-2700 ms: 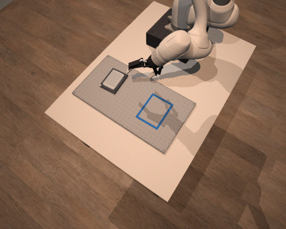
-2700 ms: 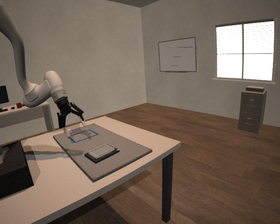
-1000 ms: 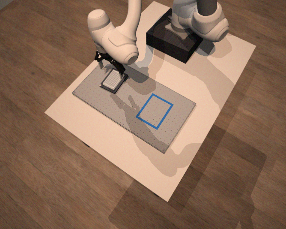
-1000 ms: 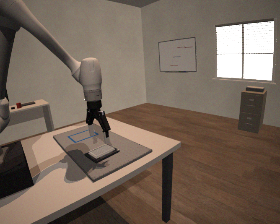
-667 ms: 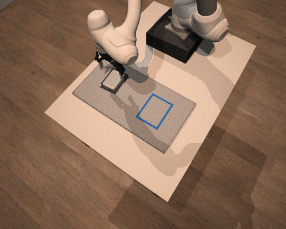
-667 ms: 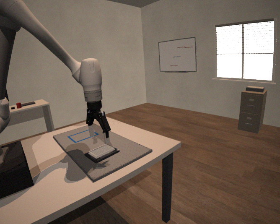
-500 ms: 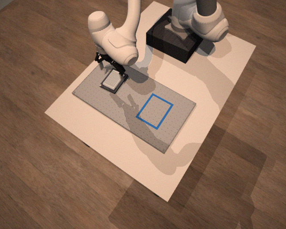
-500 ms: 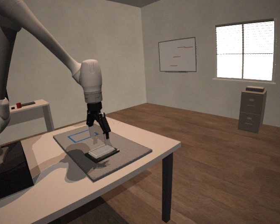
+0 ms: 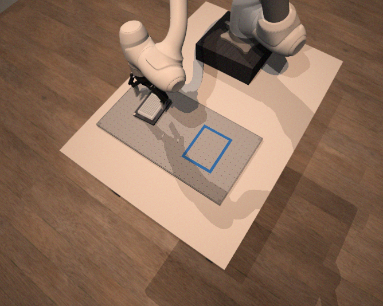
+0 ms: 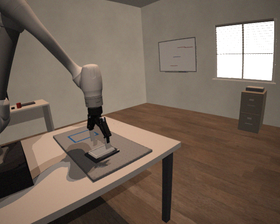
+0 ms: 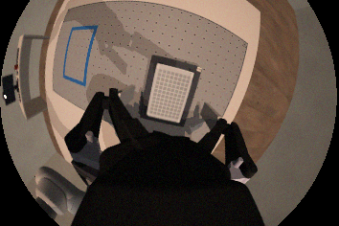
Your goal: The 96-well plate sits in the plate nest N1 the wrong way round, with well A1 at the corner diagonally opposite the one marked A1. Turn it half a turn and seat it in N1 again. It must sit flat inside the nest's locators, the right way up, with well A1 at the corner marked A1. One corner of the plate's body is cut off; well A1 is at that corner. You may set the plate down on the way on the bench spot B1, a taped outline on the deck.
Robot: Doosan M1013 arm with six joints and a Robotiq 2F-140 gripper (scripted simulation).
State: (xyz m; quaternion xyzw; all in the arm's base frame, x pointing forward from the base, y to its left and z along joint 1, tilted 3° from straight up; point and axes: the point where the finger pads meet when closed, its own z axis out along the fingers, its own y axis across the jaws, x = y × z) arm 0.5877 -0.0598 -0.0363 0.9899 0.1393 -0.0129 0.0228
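Right now my hand is 5 cm above the white 96-well plate. The rest, counted from my hand: dark plate nest N1 (6 cm below).
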